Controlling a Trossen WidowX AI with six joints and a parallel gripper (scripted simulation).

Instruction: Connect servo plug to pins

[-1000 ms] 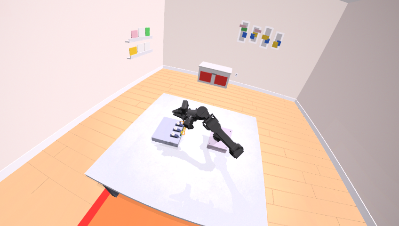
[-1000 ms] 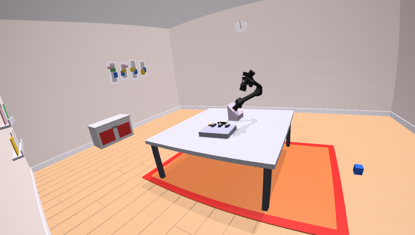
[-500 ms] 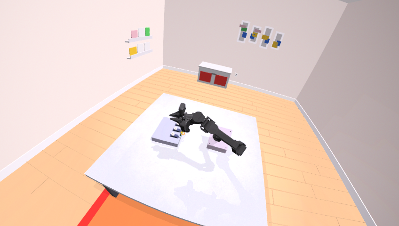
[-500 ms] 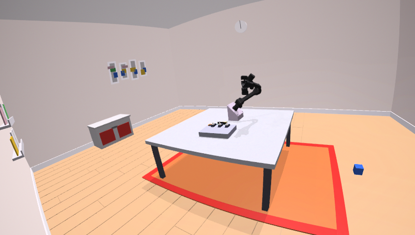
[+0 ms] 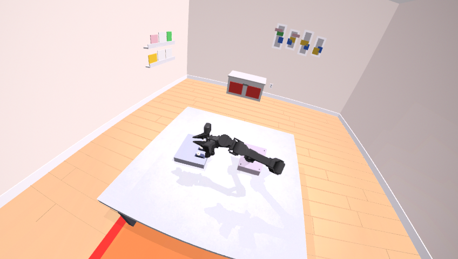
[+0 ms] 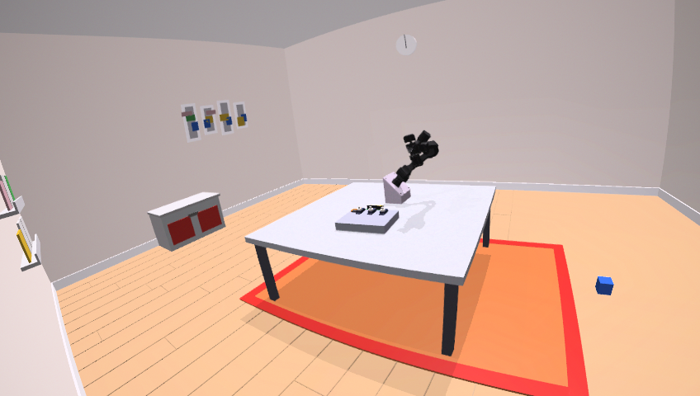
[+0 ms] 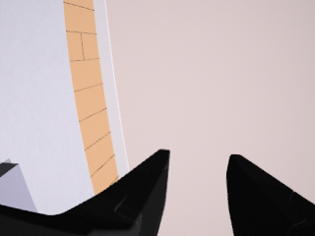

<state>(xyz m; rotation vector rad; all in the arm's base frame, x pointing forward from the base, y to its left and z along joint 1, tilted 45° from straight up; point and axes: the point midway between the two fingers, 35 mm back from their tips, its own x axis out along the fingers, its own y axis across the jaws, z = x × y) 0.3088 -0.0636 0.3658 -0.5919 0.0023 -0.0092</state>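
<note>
The yellow band lies 50 mm behind my gripper tip, 230 mm to the right of it and 310 mm below it. The rest, counted from my gripper tip: dark dot: 50 mm behind, 230 mm to the right, 310 mm below; then green board: 50 mm behind, 260 mm to the right, 330 mm below; then grey printed holder: 100 mm ahead, 270 mm to the right, 350 mm below.
</note>
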